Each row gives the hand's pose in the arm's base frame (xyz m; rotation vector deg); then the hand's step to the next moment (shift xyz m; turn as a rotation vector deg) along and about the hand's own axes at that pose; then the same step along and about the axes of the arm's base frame.
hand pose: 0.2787 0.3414 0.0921 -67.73 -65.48 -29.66
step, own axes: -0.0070 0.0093 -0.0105 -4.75 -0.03 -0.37
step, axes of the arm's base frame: 0.0093 -0.0078 -0.0099 -1.72 -1.43 -4.21
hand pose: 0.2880 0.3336 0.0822 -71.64 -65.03 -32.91
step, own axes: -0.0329 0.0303 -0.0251 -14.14 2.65 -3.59
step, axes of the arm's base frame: 0.0220 -0.0224 -0.0405 -1.91 -5.80 -13.51
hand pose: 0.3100 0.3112 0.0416 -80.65 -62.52 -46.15
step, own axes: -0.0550 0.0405 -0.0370 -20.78 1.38 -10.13
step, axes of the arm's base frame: 0.0233 -0.0436 -0.0599 -4.63 -13.44 -18.29
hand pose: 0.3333 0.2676 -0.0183 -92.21 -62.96 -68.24
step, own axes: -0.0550 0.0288 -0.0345 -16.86 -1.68 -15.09
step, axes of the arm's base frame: 0.0099 -0.0497 -0.0498 -8.11 -16.66 -13.10
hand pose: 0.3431 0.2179 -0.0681 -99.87 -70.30 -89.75
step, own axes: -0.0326 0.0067 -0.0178 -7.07 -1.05 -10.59
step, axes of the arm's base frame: -0.0013 -0.0275 -0.0258 -5.88 -10.36 -4.63
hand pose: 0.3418 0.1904 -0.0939 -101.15 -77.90 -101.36
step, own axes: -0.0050 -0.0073 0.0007 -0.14 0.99 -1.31
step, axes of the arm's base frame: -0.0041 0.0023 -0.0075 -0.02 -1.56 0.53
